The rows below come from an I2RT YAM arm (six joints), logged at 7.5 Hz.
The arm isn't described. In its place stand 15 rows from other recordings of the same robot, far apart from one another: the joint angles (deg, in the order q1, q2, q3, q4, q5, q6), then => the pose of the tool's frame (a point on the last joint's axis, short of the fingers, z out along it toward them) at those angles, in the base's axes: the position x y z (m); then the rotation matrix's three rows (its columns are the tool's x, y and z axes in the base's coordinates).
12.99, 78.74, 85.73, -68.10, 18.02, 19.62 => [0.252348, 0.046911, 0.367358], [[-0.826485, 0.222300, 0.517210], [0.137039, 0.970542, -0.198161], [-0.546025, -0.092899, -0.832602]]
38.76, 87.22, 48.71, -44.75, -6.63, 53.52 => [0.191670, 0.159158, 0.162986], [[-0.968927, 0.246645, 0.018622], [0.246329, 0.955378, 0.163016], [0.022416, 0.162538, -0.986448]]
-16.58, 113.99, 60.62, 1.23, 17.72, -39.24 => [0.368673, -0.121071, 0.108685], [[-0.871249, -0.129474, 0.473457], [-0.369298, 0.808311, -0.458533], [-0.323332, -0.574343, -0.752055]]
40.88, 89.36, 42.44, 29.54, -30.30, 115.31 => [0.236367, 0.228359, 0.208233], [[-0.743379, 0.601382, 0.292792], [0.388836, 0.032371, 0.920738], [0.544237, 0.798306, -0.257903]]
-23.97, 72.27, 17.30, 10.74, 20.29, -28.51 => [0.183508, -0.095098, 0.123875], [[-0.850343, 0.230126, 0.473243], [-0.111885, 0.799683, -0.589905], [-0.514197, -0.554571, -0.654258]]
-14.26, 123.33, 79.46, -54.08, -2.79, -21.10 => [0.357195, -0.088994, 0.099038], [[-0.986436, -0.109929, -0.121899], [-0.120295, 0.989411, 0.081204], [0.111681, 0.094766, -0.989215]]
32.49, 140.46, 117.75, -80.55, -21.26, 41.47 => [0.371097, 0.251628, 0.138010], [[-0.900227, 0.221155, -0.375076], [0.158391, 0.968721, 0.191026], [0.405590, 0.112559, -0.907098]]
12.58, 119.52, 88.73, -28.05, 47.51, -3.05 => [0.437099, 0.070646, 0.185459], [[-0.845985, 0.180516, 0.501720], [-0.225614, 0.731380, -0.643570], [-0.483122, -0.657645, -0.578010]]
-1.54, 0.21, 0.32, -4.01, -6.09, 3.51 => [0.110091, 0.000819, 0.167499], [[-0.072705, -0.074773, 0.994547], [0.062854, 0.994860, 0.079391], [-0.995371, 0.068283, -0.067631]]
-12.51, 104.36, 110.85, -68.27, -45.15, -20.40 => [0.365693, -0.055286, 0.369234], [[-0.745438, -0.463415, 0.479134], [-0.086414, 0.779918, 0.619888], [-0.660950, 0.420684, -0.621426]]
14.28, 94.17, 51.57, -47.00, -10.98, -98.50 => [0.251180, 0.070929, 0.146189], [[0.383999, -0.922452, -0.040339], [-0.904129, -0.384517, 0.186272], [-0.187338, -0.035057, -0.981670]]
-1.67, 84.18, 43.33, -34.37, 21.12, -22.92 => [0.244670, -0.019966, 0.157616], [[-0.936566, -0.266733, 0.227370], [-0.336134, 0.867322, -0.367105], [-0.099284, -0.420245, -0.901963]]
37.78, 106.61, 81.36, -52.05, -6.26, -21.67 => [0.287450, 0.227720, 0.209532], [[-0.484673, -0.868259, 0.105922], [-0.840094, 0.495797, 0.220064], [-0.243588, 0.017674, -0.969718]]
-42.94, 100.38, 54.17, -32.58, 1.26, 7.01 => [0.220353, -0.206120, 0.130341], [[-0.629232, 0.766721, 0.127304], [0.752206, 0.641976, -0.148501], [-0.195585, 0.002317, -0.980684]]
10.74, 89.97, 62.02, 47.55, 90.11, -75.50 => [0.334834, 0.027276, 0.340471], [[-0.813900, 0.550907, 0.184575], [-0.152485, 0.104004, -0.982818], [-0.560638, -0.828060, -0.000644]]
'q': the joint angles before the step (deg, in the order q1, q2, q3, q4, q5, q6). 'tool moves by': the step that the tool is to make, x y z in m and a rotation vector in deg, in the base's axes. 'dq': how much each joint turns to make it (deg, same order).
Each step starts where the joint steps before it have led.
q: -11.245, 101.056, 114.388, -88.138, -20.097, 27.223
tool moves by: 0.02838, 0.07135, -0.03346, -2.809, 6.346, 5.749
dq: 13.049, 4.655, -1.769, 2.338, 4.896, 6.645
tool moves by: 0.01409, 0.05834, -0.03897, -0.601, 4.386, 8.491
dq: 9.026, 4.676, -2.692, 3.083, 0.196, 0.525
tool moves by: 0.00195, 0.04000, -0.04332, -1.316, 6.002, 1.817
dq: 5.858, 3.782, -4.502, 3.214, 0.153, 4.175
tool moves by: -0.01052, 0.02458, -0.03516, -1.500, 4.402, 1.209
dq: 3.999, 1.245, -6.208, 3.541, 0.001, 2.884
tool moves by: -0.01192, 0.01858, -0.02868, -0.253, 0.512, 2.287
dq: 3.279, 0.001, -6.555, 6.249, -0.001, 1.027
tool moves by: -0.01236, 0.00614, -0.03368, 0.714, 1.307, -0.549
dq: 1.530, 0.001, -7.911, 7.584, -1.290, 2.098
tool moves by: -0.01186, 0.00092, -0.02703, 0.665, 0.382, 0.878
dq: 0.874, 0.000, -6.580, 6.515, -0.764, -0.043
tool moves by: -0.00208, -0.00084, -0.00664, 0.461, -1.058, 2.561
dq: 0.044, 0.000, -1.639, 2.032, 0.174, -2.624
